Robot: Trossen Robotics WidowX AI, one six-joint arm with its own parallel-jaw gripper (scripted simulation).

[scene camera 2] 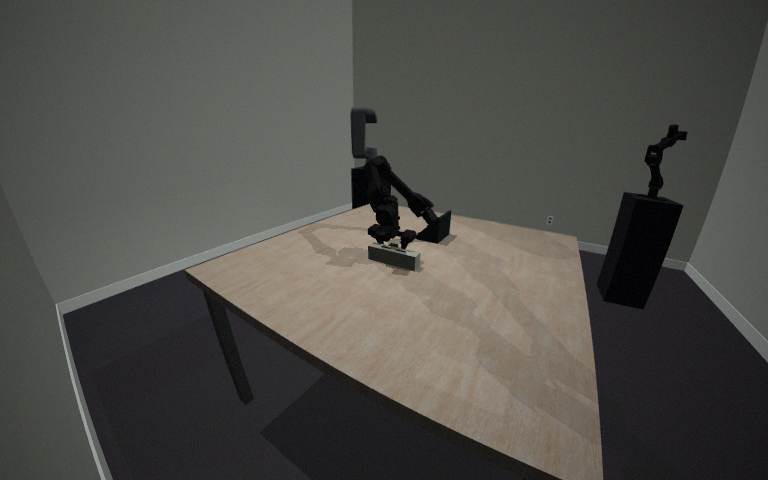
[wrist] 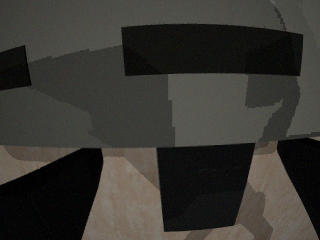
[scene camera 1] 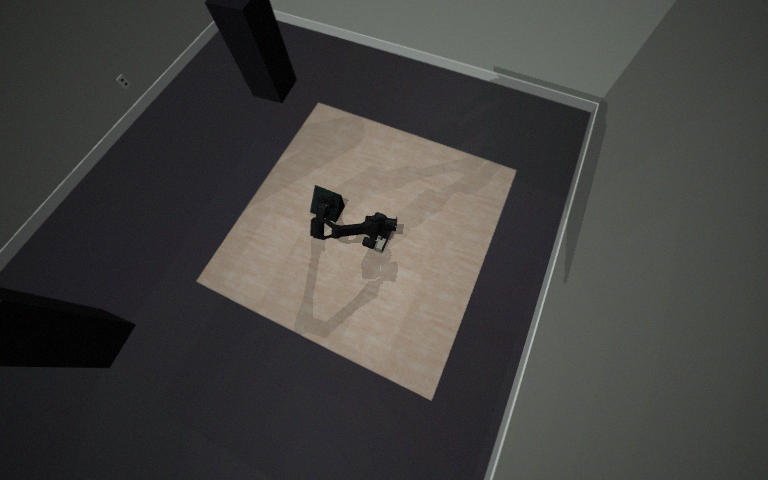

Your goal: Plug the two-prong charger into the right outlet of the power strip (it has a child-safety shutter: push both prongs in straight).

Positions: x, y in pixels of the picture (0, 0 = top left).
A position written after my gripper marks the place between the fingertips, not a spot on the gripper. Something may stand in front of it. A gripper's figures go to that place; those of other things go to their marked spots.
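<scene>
My gripper point(wrist: 194, 148) is 10 cm from the lens. As for a black two-prong charger point(wrist: 204, 185), I see that it is 7 cm from the lens.
</scene>
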